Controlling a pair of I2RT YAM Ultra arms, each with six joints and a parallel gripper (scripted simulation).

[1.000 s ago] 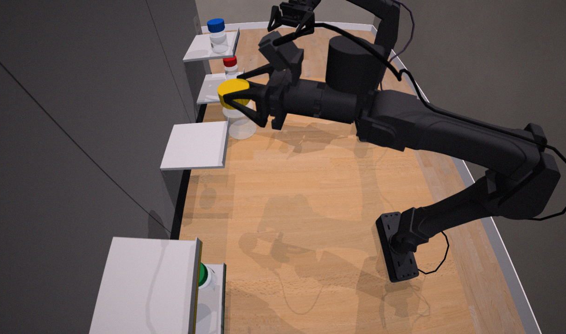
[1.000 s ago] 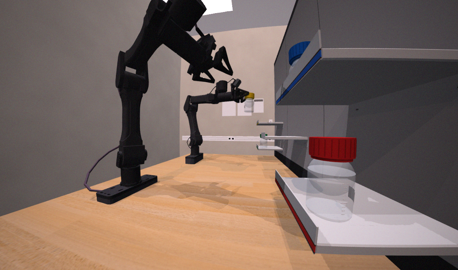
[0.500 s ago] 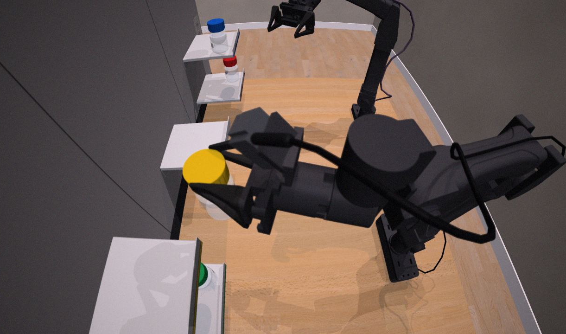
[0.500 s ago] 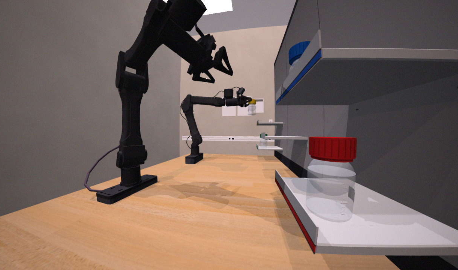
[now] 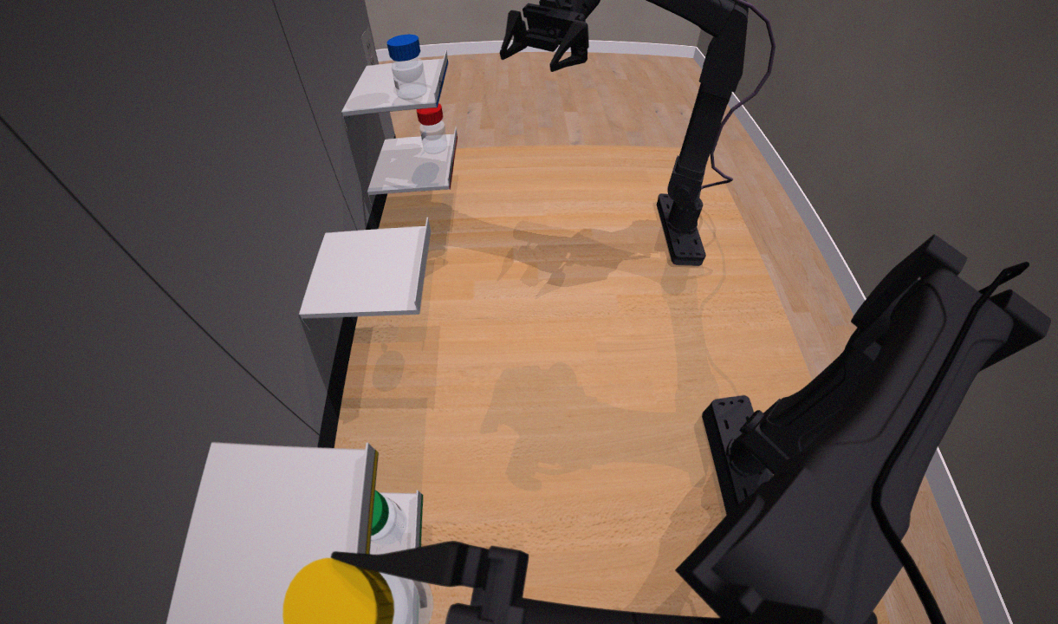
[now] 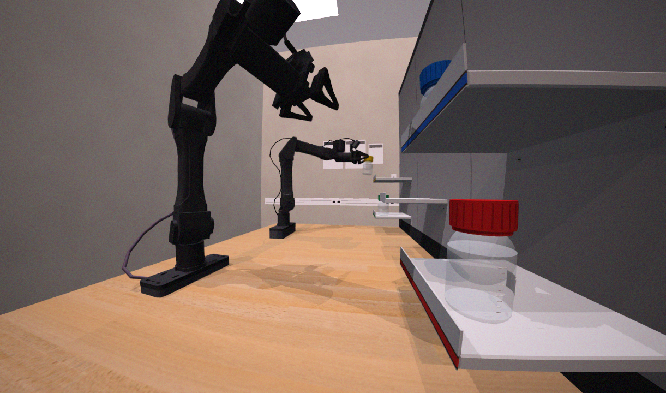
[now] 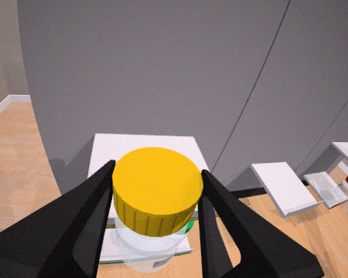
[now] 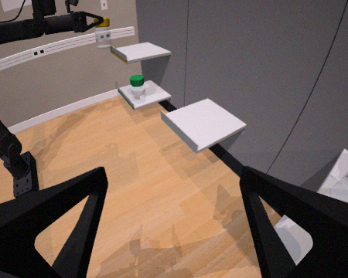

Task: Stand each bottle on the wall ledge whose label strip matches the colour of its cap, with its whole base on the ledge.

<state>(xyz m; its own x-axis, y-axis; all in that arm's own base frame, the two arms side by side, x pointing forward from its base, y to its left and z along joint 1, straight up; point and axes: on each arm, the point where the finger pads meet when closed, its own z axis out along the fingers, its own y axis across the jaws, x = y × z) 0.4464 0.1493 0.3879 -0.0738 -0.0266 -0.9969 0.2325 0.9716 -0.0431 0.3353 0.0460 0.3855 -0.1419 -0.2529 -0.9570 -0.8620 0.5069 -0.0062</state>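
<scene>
Right now my left hand is 50 mm above the yellow-capped bottle. From my left hand the other things lie so: green-capped bottle: 80 mm ahead, 90 mm to the right, 270 mm below; then grey wall: 240 mm ahead, 410 mm to the right, 20 mm above; then blue-capped bottle: 120 mm ahead, 770 mm to the right, 80 mm below.
</scene>
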